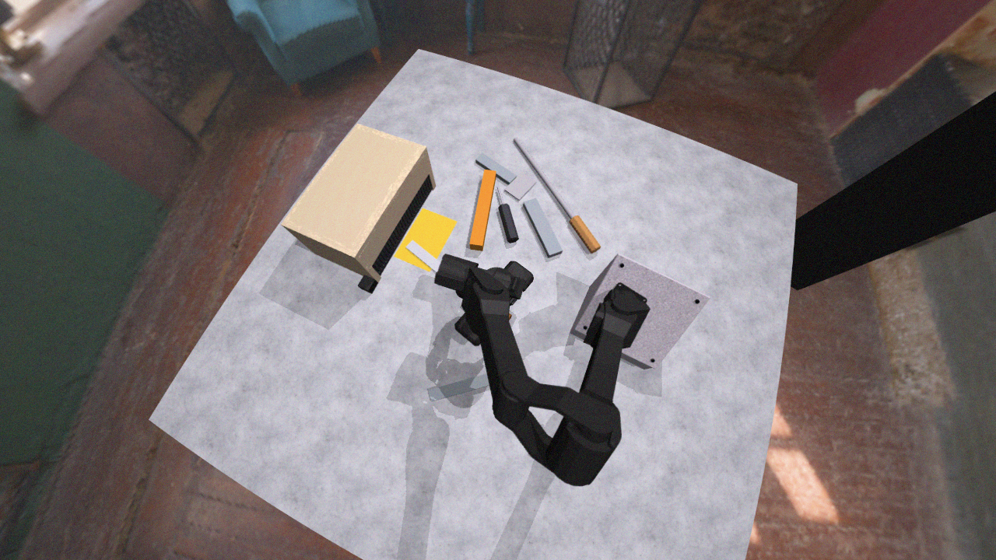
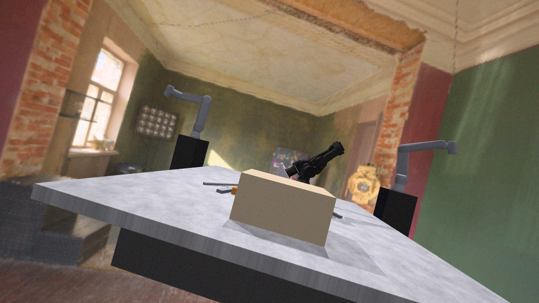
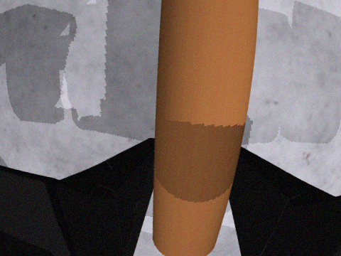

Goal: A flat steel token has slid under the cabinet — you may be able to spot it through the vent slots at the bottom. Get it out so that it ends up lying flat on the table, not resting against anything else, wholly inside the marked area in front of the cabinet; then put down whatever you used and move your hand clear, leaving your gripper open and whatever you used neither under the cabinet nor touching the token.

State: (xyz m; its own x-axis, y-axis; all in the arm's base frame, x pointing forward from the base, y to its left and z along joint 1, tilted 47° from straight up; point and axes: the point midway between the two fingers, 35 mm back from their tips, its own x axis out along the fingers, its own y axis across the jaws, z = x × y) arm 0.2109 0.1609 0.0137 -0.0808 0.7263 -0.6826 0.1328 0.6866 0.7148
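Right now the grey bar is 1 cm ahead of my gripper tip and 25 cm to the right of it. From my gripper tip the other things lie so: flat grey token (40 cm ahead, 7 cm to the right); then orange bar (16 cm ahead, 21 cm to the right, 1 cm above); then black-handled tool (12 cm ahead, 24 cm to the right).
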